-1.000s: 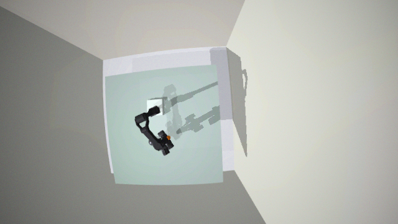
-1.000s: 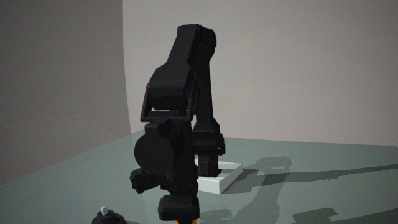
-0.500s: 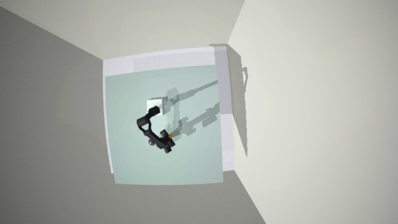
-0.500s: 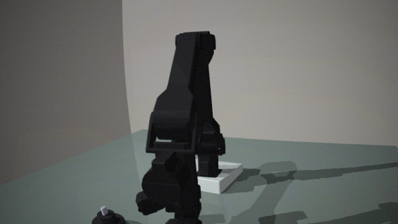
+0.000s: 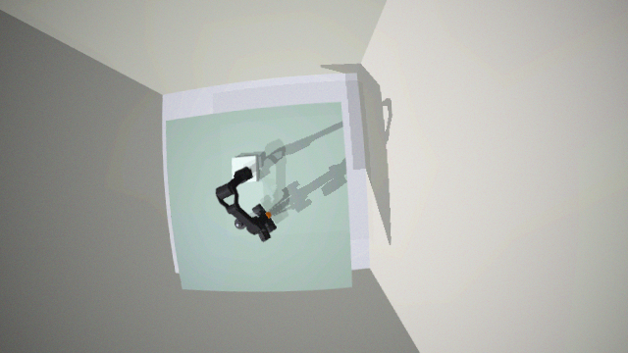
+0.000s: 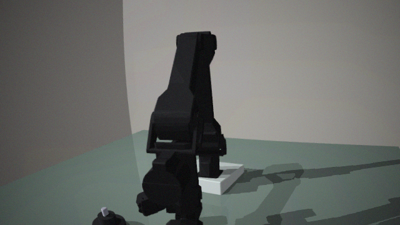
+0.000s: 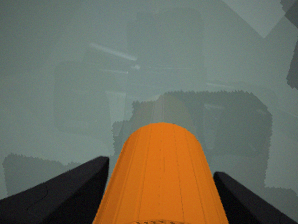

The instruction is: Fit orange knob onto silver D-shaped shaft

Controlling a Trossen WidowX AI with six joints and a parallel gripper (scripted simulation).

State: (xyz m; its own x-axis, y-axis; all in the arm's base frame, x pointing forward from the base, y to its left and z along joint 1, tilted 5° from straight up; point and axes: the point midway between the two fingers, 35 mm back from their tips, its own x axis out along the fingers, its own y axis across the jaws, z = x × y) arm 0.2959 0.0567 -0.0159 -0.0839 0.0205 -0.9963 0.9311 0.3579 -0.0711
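The orange knob is 3 cm above my gripper tip. Also, from my gripper tip: dark round pedestal: 20 cm to the right, 2 cm above, 1 cm ahead.
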